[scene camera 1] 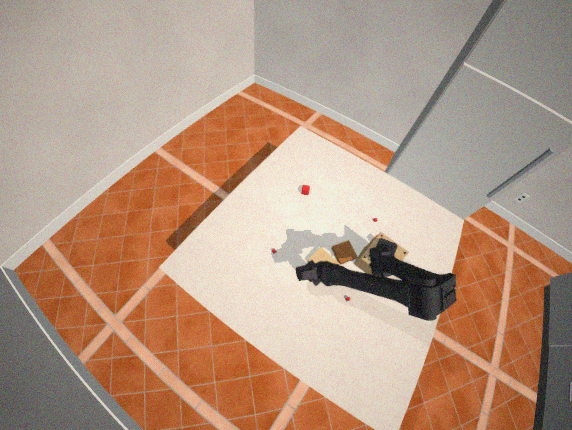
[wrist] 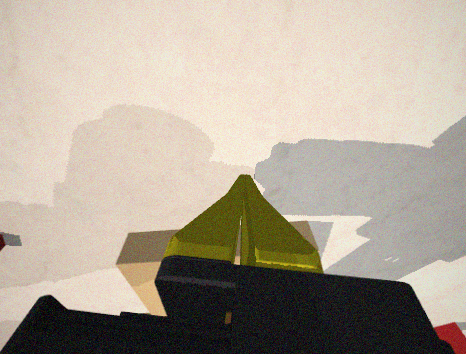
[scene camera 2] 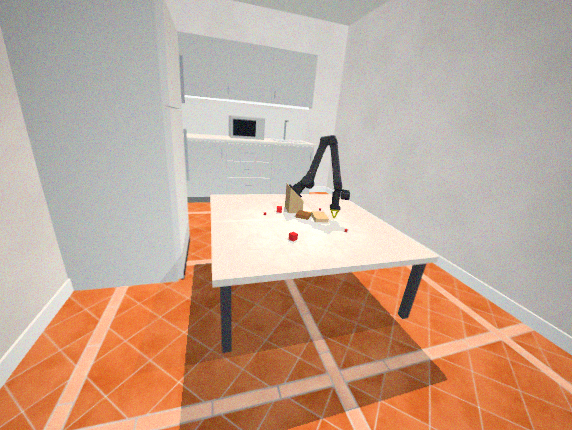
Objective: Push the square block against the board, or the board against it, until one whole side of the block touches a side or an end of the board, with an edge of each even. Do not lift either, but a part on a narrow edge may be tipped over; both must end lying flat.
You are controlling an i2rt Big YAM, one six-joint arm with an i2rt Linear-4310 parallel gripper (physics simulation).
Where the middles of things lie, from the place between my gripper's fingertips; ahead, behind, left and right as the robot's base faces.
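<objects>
My view includes the tan board (wrist: 141, 255), and I find it 5 cm behind my hand and 10 cm to the right of it.
</objects>
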